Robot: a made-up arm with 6 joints. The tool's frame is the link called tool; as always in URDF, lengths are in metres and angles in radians. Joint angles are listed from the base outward.
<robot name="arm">
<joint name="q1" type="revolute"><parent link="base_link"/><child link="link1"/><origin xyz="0 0 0.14" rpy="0 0 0"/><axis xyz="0 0 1"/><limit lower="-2.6" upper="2.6"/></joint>
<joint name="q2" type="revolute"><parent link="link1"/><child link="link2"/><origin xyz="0.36 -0.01 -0.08" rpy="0 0 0"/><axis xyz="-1 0 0"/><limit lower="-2.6" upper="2.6"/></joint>
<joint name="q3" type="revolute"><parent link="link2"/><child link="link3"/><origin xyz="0.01 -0.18 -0.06" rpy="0 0 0"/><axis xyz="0 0 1"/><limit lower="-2.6" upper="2.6"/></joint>
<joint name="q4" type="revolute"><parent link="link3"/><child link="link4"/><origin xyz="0.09 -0.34 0.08" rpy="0 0 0"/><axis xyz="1 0 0"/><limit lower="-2.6" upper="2.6"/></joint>
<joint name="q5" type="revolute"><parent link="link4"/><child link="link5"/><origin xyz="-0.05 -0.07 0.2" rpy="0 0 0"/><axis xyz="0 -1 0"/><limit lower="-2.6" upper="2.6"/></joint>
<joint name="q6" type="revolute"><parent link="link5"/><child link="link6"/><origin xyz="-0.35 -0.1 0.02" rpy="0 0 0"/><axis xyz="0 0 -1"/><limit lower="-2.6" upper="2.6"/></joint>
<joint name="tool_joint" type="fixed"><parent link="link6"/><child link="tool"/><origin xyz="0.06 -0.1 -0.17" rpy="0 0 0"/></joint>
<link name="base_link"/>
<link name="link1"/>
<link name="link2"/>
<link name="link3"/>
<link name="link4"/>
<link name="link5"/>
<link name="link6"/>
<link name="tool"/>
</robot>
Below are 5 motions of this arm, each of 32 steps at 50 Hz.
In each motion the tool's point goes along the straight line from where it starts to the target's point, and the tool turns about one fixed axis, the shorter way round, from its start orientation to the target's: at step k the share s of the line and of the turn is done. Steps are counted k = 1, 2, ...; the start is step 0. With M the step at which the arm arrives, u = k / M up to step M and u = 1 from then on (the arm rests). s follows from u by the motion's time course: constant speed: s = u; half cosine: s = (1 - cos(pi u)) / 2; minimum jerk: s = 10 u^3 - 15 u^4 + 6 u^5.
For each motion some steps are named. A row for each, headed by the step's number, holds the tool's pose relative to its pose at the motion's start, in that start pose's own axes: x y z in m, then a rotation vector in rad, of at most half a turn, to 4 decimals.
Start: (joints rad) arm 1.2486 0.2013 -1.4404 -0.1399 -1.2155 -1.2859
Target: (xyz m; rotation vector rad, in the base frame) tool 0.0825 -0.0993 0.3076 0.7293 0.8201 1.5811
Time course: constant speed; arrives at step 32
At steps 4, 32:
4: 0.0099 -0.0236 0.0031 -0.0122 0.0259 0.0800
32: 0.0793 -0.1886 0.0245 -0.0972 0.2073 0.6400

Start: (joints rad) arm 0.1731 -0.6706 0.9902 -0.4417 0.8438 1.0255
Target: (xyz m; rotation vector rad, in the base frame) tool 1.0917 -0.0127 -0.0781 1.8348 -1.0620 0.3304
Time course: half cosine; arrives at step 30
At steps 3, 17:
3: 0.0040 0.0078 -0.0071 0.0180 -0.0053 0.0040
17: 0.0990 0.1933 -0.1762 0.4447 -0.1315 0.0990

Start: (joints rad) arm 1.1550 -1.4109 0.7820 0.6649 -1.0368 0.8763
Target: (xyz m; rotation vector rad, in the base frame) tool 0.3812 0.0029 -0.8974 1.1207 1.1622 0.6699
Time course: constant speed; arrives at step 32
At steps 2, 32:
2: -0.0143 0.0129 -0.0325 0.0419 -0.0604 -0.0301
32: -0.2287 0.2066 -0.5204 0.6708 -0.9660 -0.4809

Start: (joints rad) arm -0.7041 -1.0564 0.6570 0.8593 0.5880 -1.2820
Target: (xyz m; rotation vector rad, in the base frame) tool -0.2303 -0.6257 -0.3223 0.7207 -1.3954 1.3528
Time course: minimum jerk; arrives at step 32
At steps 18, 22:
18: 0.2305 0.1583 0.2214 0.3897 0.3008 0.1018
22: 0.3068 0.2107 0.2947 0.5188 0.4004 0.1355

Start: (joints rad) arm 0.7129 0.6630 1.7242 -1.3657 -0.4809 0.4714
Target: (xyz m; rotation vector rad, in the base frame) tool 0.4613 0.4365 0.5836 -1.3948 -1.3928 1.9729
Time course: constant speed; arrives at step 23
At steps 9, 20, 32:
9: 0.0817 -0.0031 0.0167 0.0020 -0.0864 0.1134
20: 0.1816 -0.0068 0.0371 0.0044 -0.1920 0.2520
32: 0.2088 -0.0078 0.0426 0.0051 -0.2208 0.2898

